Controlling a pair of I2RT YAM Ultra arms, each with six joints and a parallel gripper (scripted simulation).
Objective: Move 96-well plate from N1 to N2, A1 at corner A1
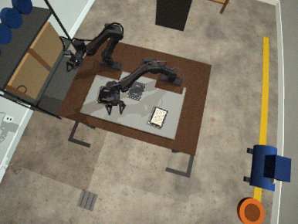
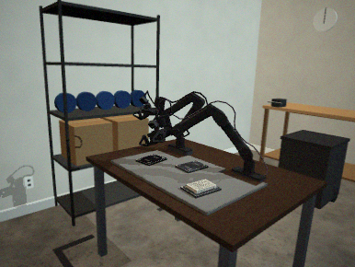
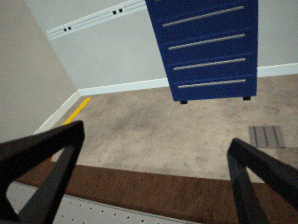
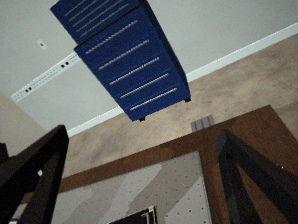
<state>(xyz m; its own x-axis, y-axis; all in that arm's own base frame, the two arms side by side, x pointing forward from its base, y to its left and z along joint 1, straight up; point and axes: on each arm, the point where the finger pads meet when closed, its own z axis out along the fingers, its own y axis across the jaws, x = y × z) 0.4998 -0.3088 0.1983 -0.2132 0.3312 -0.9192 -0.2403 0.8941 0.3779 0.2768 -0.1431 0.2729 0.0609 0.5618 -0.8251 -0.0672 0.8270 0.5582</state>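
Right now the 96-well plate is 300 mm to the left of my left hand, 180 mm below it and 110 mm behind it.
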